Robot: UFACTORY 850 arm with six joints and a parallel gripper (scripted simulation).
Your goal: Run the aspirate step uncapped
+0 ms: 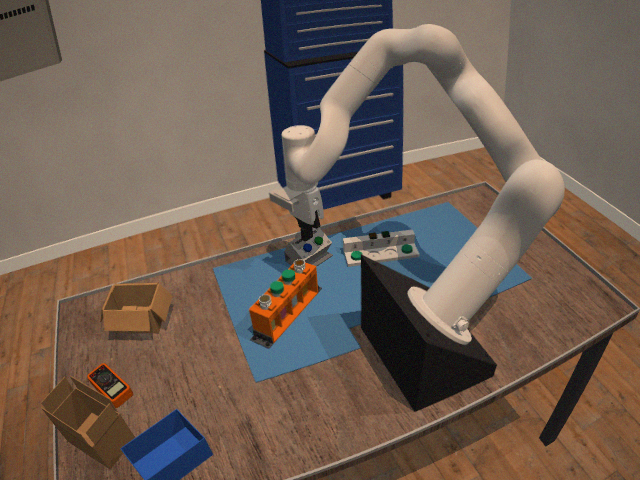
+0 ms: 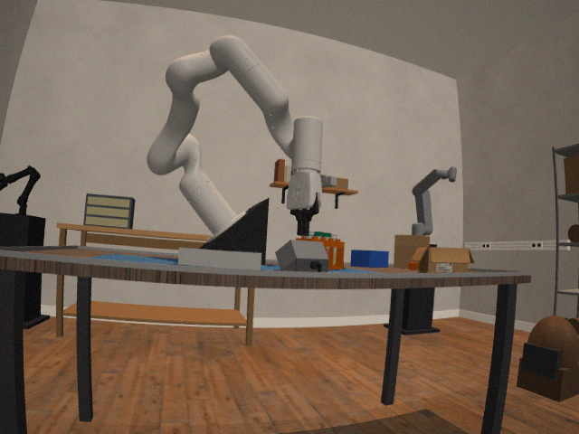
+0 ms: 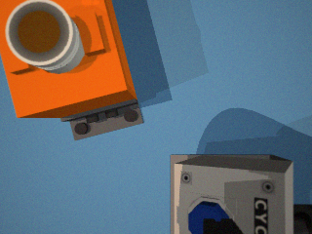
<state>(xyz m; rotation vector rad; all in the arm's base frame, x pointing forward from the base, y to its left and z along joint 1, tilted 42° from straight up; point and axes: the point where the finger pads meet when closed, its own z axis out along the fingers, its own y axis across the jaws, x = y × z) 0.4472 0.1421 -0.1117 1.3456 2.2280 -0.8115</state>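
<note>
Right now my hand is 50 mm above the blue key. Round my hand: green key 50 mm below, 40 mm to the right, 20 mm ahead; grey key housing 70 mm below, 20 mm to the right, 20 mm ahead; multimeter 620 mm to the left, 290 mm behind, 110 mm below.
</note>
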